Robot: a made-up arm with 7 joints. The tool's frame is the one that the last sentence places. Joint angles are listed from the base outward.
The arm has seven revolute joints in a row. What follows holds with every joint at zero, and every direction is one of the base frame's. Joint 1 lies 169.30 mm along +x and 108.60 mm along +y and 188.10 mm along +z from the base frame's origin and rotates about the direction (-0.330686, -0.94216, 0.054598). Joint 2 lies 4.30 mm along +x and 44.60 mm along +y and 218.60 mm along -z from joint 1 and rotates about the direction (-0.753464, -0.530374, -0.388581). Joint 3 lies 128.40 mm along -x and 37.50 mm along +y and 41.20 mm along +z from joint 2 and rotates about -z. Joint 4 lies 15.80 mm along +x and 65.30 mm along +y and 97.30 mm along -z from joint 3 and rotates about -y. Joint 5 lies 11.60 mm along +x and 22.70 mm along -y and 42.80 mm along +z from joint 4 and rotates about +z. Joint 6 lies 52.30 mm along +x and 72.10 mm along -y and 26.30 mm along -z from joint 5 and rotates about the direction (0.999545, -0.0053, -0.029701). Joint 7 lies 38.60 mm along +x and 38.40 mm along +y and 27.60 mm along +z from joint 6 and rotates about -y. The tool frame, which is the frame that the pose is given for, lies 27.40 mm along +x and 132.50 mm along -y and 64.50 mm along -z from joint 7; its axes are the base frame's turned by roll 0.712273, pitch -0.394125 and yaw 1.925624 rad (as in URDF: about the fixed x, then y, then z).
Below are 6 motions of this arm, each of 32 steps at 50 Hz.
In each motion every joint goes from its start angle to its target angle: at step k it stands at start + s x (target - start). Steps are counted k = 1, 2, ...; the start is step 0. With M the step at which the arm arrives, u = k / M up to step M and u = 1 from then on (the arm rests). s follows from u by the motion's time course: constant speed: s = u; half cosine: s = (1 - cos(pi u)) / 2; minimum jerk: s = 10 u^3 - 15 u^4 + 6 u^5.
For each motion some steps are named. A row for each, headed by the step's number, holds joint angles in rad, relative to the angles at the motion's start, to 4 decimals.
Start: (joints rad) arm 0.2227 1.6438 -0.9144 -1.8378 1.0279 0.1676 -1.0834
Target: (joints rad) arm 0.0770 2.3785 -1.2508 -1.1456 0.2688 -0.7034 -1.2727
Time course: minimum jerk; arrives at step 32
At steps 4, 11, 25, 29, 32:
4: -0.0023 0.0118 -0.0054 0.0111 -0.0122 -0.0140 -0.0030
11: -0.0329 0.1657 -0.0759 0.1561 -0.1712 -0.1965 -0.0427
25: -0.1350 0.6808 -0.3117 0.6414 -0.7034 -0.8071 -0.1754
29: -0.1447 0.7295 -0.3340 0.6873 -0.7537 -0.8648 -0.1880
32: -0.1457 0.7347 -0.3364 0.6922 -0.7591 -0.8710 -0.1893

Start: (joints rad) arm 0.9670 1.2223 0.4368 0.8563 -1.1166 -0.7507 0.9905
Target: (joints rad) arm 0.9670 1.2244 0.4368 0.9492 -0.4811 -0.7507 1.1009
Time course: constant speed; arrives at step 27
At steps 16, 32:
16: 0.0000 0.0012 0.0000 0.0551 0.3766 0.0000 0.0654
32: 0.0000 0.0021 0.0000 0.0929 0.6355 0.0000 0.1104

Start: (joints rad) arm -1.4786 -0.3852 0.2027 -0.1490 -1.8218 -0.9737 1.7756
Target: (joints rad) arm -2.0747 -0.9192 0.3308 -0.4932 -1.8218 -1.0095 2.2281
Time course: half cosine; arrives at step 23
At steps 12, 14, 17, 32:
12: -0.3184 -0.2852 0.0684 -0.1838 0.0000 -0.0191 0.2417
14: -0.3979 -0.3564 0.0855 -0.2297 0.0000 -0.0239 0.3020
17: -0.5015 -0.4492 0.1078 -0.2896 0.0000 -0.0301 0.3807
32: -0.5961 -0.5340 0.1281 -0.3442 0.0000 -0.0358 0.4525

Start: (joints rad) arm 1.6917 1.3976 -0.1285 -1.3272 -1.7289 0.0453 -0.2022
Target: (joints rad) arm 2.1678 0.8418 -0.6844 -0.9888 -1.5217 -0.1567 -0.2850
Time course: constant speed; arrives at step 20
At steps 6, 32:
6: 0.1428 -0.1667 -0.1668 0.1015 0.0622 -0.0606 -0.0248
32: 0.4761 -0.5558 -0.5559 0.3384 0.2072 -0.2020 -0.0828

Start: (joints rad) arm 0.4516 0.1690 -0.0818 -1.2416 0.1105 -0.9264 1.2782
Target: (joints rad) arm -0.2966 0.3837 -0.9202 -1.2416 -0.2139 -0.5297 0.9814
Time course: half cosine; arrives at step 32
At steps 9, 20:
9: -0.1368 0.0392 -0.1533 0.0000 -0.0593 0.0725 -0.0543
20: -0.5173 0.1484 -0.5796 0.0000 -0.2243 0.2743 -0.2052

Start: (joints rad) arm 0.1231 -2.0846 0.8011 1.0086 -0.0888 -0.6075 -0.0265
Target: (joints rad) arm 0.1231 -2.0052 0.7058 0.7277 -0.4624 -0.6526 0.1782
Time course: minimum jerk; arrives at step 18
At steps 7, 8, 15, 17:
7: 0.0000 0.0237 -0.0284 -0.0838 -0.1115 -0.0135 0.0611
8: 0.0000 0.0315 -0.0378 -0.1114 -0.1482 -0.0179 0.0812
15: 0.0000 0.0766 -0.0919 -0.2709 -0.3603 -0.0435 0.1974
17: 0.0000 0.0793 -0.0951 -0.2805 -0.3730 -0.0450 0.2044

